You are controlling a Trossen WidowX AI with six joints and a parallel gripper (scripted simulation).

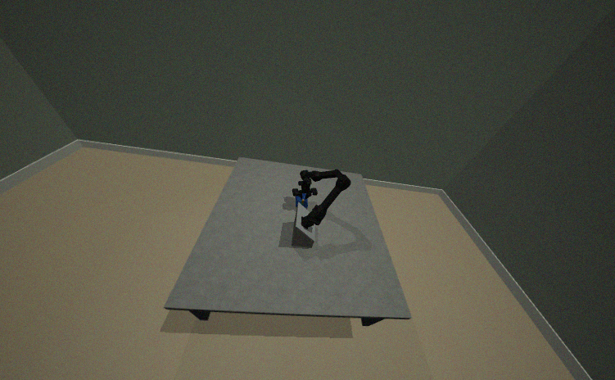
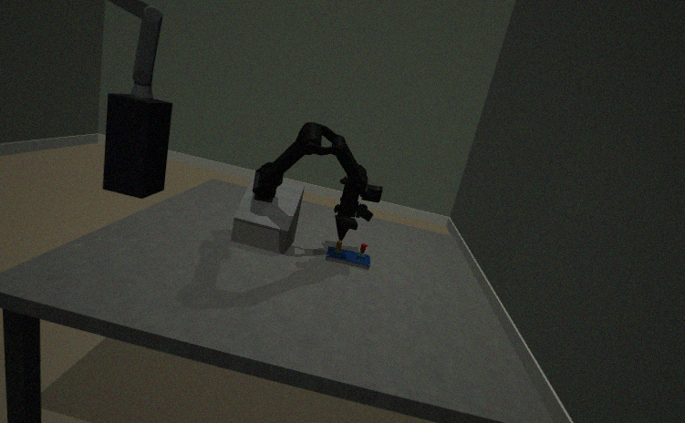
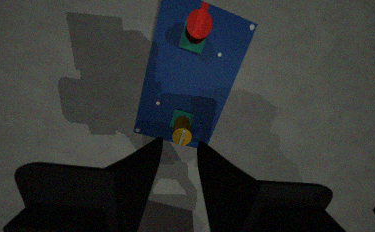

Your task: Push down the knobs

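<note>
Right now the yellow knob is 2 cm below my gripper tip. From my gripper tip the other things lie so: red knob: 9 cm ahead, 2 cm to the left, 2 cm below.
</note>
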